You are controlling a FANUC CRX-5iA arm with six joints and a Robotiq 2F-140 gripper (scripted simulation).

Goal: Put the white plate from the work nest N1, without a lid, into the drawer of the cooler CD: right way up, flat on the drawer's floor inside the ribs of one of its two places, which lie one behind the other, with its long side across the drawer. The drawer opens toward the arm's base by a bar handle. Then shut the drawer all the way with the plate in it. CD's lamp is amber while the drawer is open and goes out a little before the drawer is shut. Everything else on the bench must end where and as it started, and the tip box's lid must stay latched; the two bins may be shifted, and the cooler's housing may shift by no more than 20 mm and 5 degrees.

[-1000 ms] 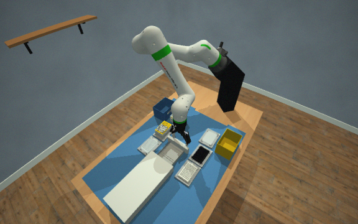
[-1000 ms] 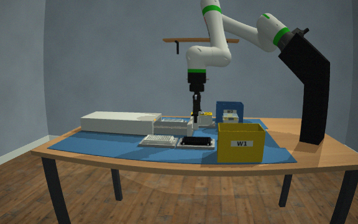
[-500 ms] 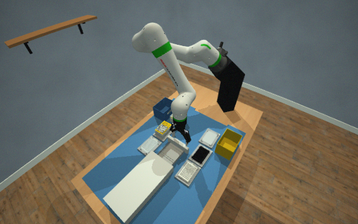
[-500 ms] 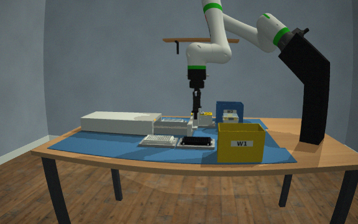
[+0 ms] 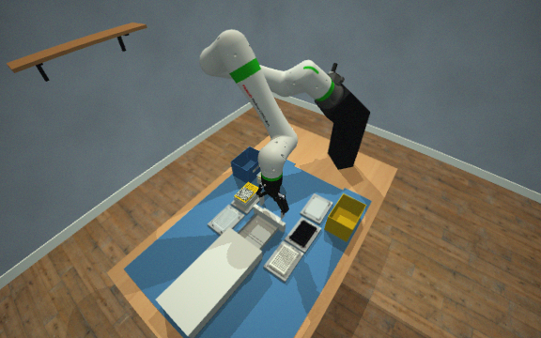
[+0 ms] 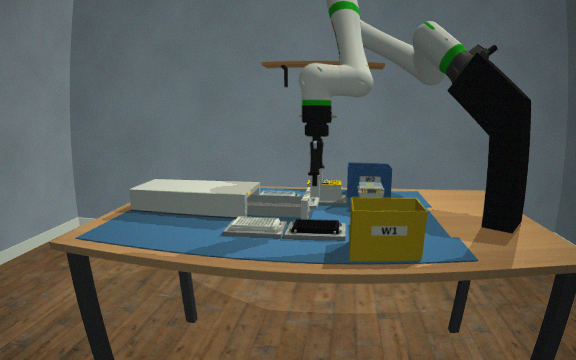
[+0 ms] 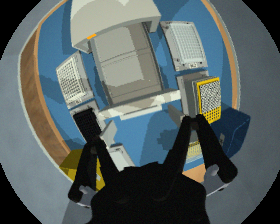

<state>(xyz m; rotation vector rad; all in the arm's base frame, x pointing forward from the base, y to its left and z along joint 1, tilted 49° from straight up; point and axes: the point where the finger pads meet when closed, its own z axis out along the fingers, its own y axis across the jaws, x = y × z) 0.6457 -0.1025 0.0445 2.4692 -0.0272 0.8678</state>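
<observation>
My gripper is now 190 mm short of the grey nest N1, 150 mm to the right of it and 80 mm above it. From my hand the other things lie so: yellow-topped tip box: 180 mm to the right, 60 mm behind, 30 mm below; yellow bin W1: 350 mm to the left, 120 mm behind, 50 mm below; drawer: 130 mm ahead, 60 mm below, 30 mm to the right.
</observation>
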